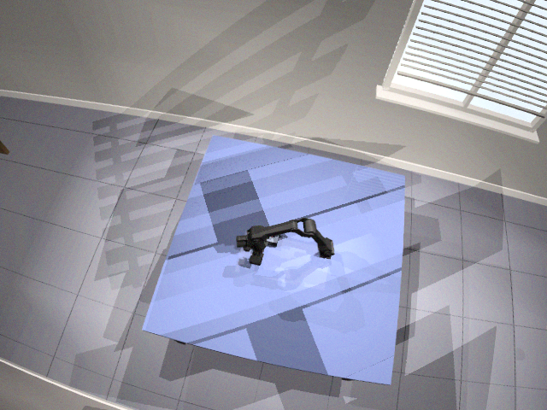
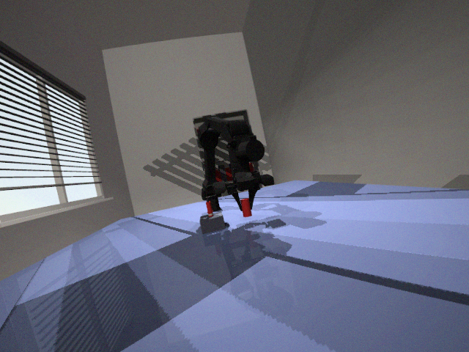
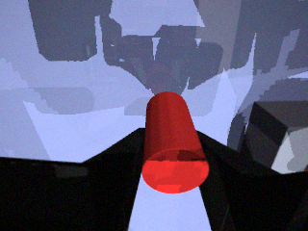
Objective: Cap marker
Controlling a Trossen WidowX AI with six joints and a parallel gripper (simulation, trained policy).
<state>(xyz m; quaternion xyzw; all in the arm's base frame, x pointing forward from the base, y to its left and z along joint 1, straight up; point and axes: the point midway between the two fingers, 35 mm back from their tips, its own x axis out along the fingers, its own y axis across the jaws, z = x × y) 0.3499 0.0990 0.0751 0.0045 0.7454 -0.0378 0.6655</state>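
The red marker is 30 mm behind my gripper tip, 110 mm to the right of it and 30 mm above it. From my gripper tip the other things lie so: dark grey holder block: 30 mm behind, 110 mm to the right, 20 mm below; then red cap: 10 mm ahead, 10 mm above.
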